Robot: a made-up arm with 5 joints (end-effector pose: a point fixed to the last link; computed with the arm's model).
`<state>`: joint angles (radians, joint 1 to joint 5).
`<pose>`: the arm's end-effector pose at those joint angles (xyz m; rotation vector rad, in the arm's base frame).
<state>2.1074 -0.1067 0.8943 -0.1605 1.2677</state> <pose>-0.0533 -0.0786 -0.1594 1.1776 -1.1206 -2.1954</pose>
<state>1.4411 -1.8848 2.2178 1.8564 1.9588</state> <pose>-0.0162 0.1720 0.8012 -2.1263 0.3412 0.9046</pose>
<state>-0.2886 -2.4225 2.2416 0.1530 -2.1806</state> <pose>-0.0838 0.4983 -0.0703 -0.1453 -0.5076 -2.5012</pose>
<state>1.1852 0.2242 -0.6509 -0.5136 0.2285</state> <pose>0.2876 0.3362 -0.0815 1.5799 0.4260 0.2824</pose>
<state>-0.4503 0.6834 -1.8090 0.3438 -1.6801</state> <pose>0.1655 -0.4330 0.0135 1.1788 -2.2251 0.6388</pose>
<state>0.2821 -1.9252 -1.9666 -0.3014 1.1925</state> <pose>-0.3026 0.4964 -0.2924 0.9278 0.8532 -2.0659</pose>
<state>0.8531 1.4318 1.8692 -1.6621 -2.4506</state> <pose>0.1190 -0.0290 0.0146 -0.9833 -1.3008 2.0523</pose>
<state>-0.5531 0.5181 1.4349 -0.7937 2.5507</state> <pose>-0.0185 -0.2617 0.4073 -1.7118 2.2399 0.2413</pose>
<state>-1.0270 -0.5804 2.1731 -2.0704 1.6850</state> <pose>-0.4519 0.0945 0.1552 1.7416 -1.3327 1.5431</pose>
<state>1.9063 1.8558 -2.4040 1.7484 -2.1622</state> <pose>0.3860 0.3833 0.5516 -1.8249 0.1066 -1.0197</pose>
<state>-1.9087 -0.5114 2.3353 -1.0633 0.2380</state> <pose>-0.4700 0.0547 0.0182 -0.7187 -0.5584 2.5218</pose>
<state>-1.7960 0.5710 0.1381 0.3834 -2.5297</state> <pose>0.1972 0.0244 0.4231 -1.5509 1.4914 -2.2540</pose>
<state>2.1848 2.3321 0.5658 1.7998 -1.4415</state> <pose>0.4201 -0.3765 0.3489 1.2005 -0.7859 -0.2907</pose>
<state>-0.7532 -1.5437 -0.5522 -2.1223 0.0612</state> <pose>-0.0757 -0.3219 0.1725 1.4569 -1.6528 -0.7619</pose>
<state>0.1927 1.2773 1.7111 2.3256 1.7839</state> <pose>0.0457 -0.3045 0.2458 1.5709 2.6407 0.3010</pose>
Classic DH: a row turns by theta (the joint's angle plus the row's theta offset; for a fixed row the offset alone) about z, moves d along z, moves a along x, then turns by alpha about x. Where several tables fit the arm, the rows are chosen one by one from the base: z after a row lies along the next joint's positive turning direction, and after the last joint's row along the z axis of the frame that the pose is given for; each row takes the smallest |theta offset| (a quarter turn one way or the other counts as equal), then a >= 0, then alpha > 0; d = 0 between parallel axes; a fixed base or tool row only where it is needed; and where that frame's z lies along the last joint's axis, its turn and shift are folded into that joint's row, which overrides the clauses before.
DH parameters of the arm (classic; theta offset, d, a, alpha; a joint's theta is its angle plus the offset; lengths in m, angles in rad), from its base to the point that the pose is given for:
base (fixed): 1.5708 0.1869 0 1.5708
joint 1: 0 -0.0006 0.1075 -1.5708
joint 2: 1.5708 -0.1723 0.1128 -1.5708
joint 3: -1.5708 0.2703 0.1816 -1.5708
joint 4: 0 -0.2692 -0.0857 1.5708
joint 5: -1.5708 0.0966 0.1339 -1.5708
tool (fixed): 0 -0.0818 0 0

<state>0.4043 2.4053 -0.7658 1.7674 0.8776</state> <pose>-0.0937 0.6323 0.1771 0.5775 1.7669 -1.8319</pose>
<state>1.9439 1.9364 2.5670 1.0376 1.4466</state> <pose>0.4735 0.3155 -0.0404 -0.6238 0.1923 2.3727</pose>
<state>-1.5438 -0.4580 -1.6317 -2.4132 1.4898</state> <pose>-0.1437 -0.5403 0.2458 -0.2437 -1.9876 -2.1368</pose>
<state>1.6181 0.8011 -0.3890 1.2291 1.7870</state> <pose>0.3797 0.0150 0.3375 0.6509 -2.4621 0.1788</pose>
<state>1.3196 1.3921 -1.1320 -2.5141 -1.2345</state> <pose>0.0993 0.3348 0.4827 -1.2466 -1.5638 -1.5922</pose>
